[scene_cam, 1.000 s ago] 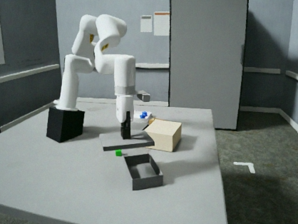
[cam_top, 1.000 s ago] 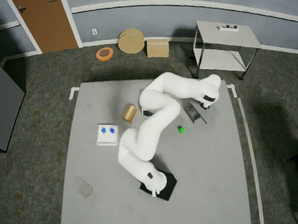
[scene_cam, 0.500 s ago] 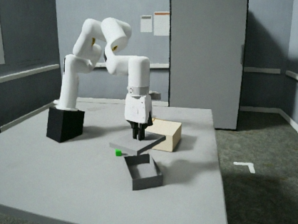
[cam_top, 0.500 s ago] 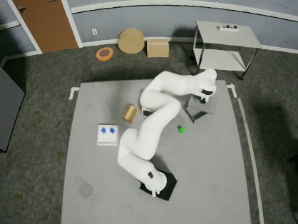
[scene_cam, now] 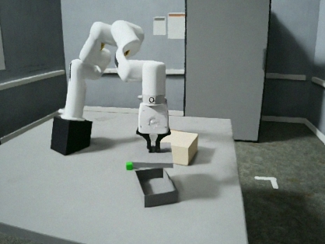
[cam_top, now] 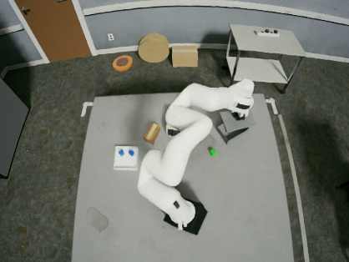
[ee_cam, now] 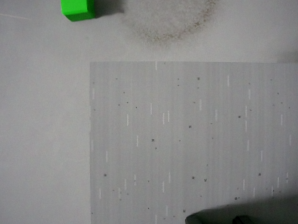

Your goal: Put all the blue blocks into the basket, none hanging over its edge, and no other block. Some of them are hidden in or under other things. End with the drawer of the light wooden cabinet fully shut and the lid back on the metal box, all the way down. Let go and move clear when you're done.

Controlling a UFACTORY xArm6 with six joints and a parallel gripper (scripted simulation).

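Right now my hand is 3 cm above the lid. Also, from my hand: light wooden cabinet 32 cm to the left, 14 cm below, 6 cm ahead; then metal box 16 cm below; then green block 17 cm below, 16 cm to the left, 13 cm behind.
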